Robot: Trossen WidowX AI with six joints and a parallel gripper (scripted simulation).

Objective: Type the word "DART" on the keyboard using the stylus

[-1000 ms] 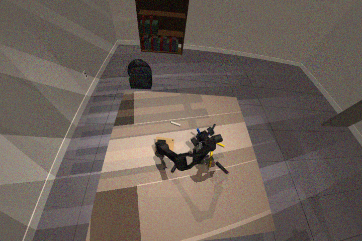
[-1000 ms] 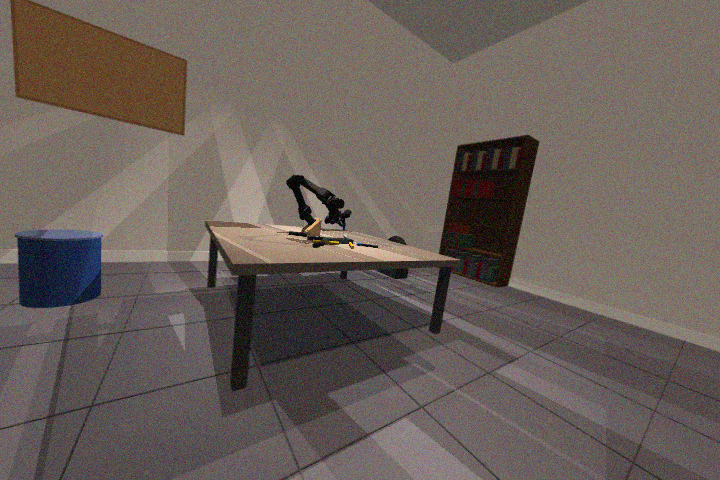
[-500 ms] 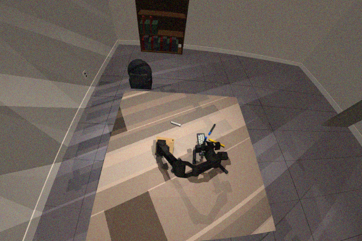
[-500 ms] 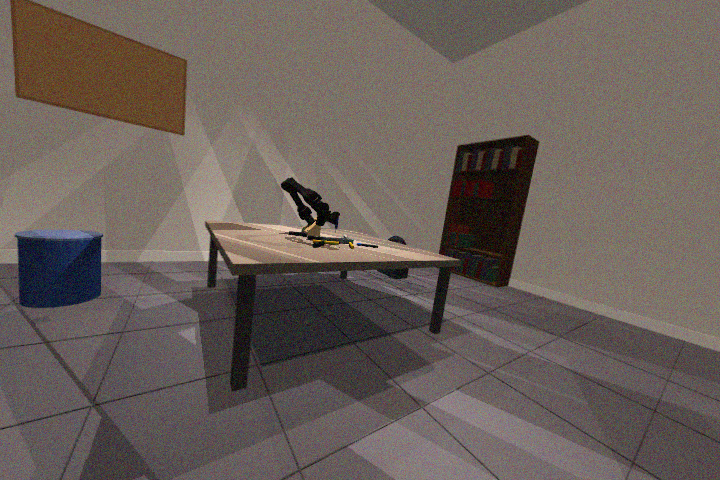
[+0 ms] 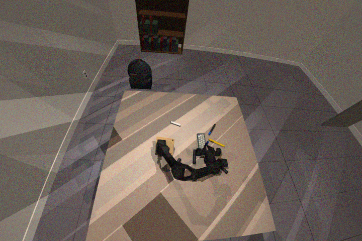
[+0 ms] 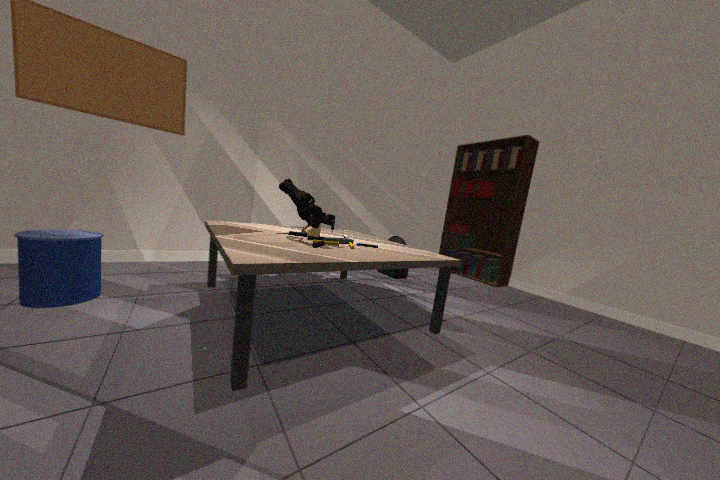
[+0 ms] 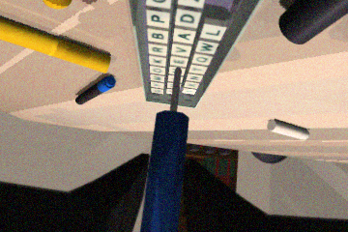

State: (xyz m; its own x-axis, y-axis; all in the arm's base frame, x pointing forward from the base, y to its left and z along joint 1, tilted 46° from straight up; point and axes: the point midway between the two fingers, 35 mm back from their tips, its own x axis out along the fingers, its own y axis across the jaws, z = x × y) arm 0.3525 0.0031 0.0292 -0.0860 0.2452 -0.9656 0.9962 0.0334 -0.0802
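Now: the yellow pencil 13 cm ahead of my gripper tip, 8 cm to the left of it and 10 cm below it. The rest, counted from my gripper tip: white pen: 25 cm behind, 23 cm to the left, 10 cm below; blue stylus: 1 cm below.
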